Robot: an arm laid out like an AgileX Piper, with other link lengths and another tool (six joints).
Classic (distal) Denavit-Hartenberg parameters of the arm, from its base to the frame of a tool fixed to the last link. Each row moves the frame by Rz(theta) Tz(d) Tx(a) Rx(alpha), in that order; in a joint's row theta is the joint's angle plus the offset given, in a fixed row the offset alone. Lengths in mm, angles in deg.
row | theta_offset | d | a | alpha
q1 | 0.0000 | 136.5 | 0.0 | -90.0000
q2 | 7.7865 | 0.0 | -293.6 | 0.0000
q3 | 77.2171 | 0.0 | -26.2 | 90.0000
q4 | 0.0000 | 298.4 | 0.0 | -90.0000
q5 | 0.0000 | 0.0 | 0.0 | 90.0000
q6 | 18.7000 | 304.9 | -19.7 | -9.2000
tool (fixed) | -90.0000 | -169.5 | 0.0 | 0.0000
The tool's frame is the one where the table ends.
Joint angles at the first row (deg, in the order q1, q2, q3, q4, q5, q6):
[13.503, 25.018, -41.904, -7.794, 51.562, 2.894]
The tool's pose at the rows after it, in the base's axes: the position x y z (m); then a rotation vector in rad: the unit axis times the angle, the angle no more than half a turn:
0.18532 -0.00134 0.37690 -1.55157 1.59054 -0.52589
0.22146 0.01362 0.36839 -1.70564 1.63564 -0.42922
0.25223 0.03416 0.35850 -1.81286 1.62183 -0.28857
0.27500 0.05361 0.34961 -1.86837 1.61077 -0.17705
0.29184 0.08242 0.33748 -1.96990 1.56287 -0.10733
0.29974 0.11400 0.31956 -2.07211 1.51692 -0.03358
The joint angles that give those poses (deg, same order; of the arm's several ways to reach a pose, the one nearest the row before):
[13.503, 35.916, -47.383, -6.769, 53.841, 2.041]
[13.501, 45.984, -52.034, -3.766, 56.625, -3.074]
[13.504, 54.231, -56.118, 2.287, 58.081, -8.904]
[14.649, 60.542, -59.430, 6.075, 58.929, -11.195]
[18.985, 66.093, -61.813, 6.302, 59.039, -12.025]
[23.858, 70.772, -62.954, 6.305, 59.095, -12.081]

